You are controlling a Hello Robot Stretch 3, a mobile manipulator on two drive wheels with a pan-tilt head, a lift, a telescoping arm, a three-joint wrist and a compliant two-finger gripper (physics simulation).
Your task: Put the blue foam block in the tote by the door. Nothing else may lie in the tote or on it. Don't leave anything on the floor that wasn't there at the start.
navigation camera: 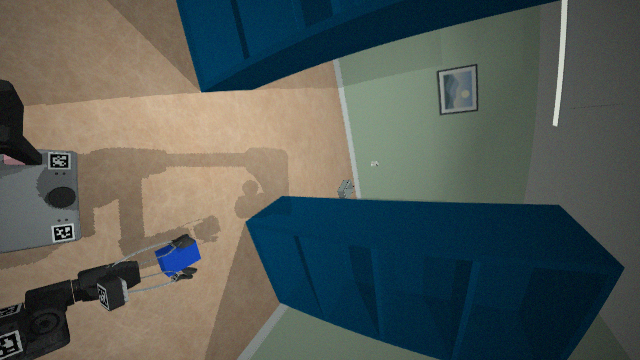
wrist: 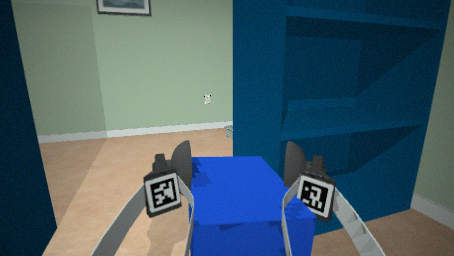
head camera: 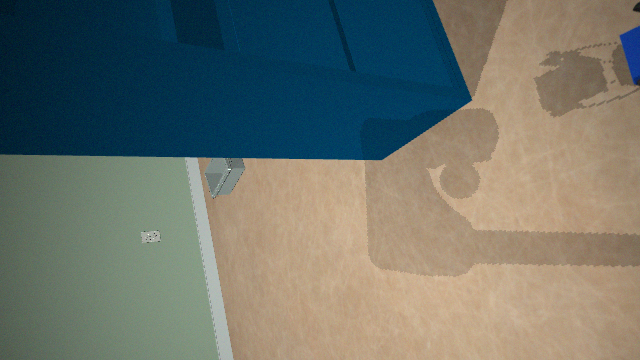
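Seen in the pictures: gripper, fingertip midpoint: (navigation camera: 195,254) (wrist: 237,159) (head camera: 636,47); robot's base, link origin: (navigation camera: 62,195).
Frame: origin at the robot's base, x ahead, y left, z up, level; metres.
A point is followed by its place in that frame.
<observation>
The blue foam block (head camera: 632,57) {x 0.258, y -0.138, z 0.707 m} (navigation camera: 176,259) {x 0.205, y -0.147, z 0.708 m} (wrist: 245,195) {x 0.200, y -0.152, z 0.708 m} is between the two fingers of my gripper (navigation camera: 185,257) {x 0.253, y -0.147, z 0.709 m} (wrist: 237,159) {x 0.253, y -0.147, z 0.709 m}. The gripper is shut on it and holds it above the floor, beyond the end of the wrist. In the head camera view, part of the block shows at the right edge. A small grey open box (head camera: 232,180) {x 2.649, y -0.089, z 0.039 m} (navigation camera: 345,188) {x 2.582, y -0.119, z 0.114 m} (wrist: 229,131) {x 2.705, y -0.050, z 0.074 m}, which may be the tote, stands on the floor close to the far wall. A bookcase partly hides it, and what lies inside cannot be made out. No door shows.
One tall blue bookcase (head camera: 250,110) {x 1.121, y -0.218, z 0.720 m} (navigation camera: 400,215) {x 1.215, y -0.183, z 1.070 m} (wrist: 257,75) {x 1.094, y -0.229, z 0.750 m} stands ahead on the right of the wrist view. Another blue bookcase (navigation camera: 225,80) {x 0.642, y 0.617, z 0.248 m} (wrist: 22,150) {x 0.913, y 0.719, z 0.469 m} stands on the left, with a passage between them. The far green wall bears an outlet (head camera: 150,236) {x 3.101, y 0.245, z 0.403 m} (wrist: 207,99) {x 3.100, y 0.248, z 0.396 m} and a picture (navigation camera: 457,90) {x 2.764, y 1.086, z 1.586 m}.
</observation>
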